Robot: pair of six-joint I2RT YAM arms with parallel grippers.
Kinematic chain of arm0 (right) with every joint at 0, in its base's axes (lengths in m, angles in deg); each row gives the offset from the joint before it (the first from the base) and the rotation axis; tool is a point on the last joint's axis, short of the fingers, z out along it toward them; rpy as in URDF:
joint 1: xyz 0 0 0.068 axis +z
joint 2: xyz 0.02 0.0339 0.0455 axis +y
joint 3: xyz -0.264 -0.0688 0 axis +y
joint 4: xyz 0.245 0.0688 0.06 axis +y
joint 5: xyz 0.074 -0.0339 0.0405 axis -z
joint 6: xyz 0.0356 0 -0.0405 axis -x
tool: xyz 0 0 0 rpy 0 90 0
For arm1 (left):
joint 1: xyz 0 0 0.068 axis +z
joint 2: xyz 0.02 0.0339 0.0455 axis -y
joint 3: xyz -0.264 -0.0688 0 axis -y
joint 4: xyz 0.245 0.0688 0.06 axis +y
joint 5: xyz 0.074 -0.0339 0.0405 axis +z
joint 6: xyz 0.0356 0 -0.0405 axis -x
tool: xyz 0 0 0 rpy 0 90 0
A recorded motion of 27 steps. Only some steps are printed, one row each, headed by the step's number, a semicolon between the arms.
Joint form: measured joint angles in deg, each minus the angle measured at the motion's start. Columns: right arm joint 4, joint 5, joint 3, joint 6, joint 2, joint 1; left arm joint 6, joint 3, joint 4, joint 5, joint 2, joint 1.
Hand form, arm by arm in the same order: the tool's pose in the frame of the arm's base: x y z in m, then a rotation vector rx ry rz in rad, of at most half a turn. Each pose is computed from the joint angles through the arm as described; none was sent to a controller.
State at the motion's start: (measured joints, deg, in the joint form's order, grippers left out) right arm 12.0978 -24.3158 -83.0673 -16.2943 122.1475 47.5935; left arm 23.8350 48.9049 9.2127 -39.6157 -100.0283 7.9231
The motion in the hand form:
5: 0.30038 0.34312 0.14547 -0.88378 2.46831 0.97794; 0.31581 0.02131 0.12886 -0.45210 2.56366 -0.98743
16: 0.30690 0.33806 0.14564 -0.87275 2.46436 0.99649; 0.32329 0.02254 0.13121 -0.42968 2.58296 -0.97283
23: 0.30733 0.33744 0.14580 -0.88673 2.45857 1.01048; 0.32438 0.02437 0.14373 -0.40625 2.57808 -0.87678
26: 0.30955 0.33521 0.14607 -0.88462 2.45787 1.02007; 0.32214 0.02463 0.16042 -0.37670 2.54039 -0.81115
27: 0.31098 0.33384 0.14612 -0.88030 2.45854 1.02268; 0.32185 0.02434 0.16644 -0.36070 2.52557 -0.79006
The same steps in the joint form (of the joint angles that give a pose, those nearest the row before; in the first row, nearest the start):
5: -0.39 -0.59 0.00 -0.17 0.17 -0.68; -2.10 0.74 2.82 0.57 -0.79 0.00
16: -0.66 -1.77 -0.09 0.04 0.29 -1.79; -3.78 3.41 5.42 0.96 -2.12 0.00
23: -0.63 -2.62 -0.09 0.55 0.28 -1.94; -5.20 4.46 7.13 4.55 -0.15 -0.02
26: -0.61 -3.24 -0.09 0.68 0.26 -2.38; -5.77 4.48 7.37 6.84 3.15 -0.13
27: -0.61 -3.43 -0.09 0.68 0.26 -2.65; -6.12 4.63 7.41 7.54 4.20 -0.24

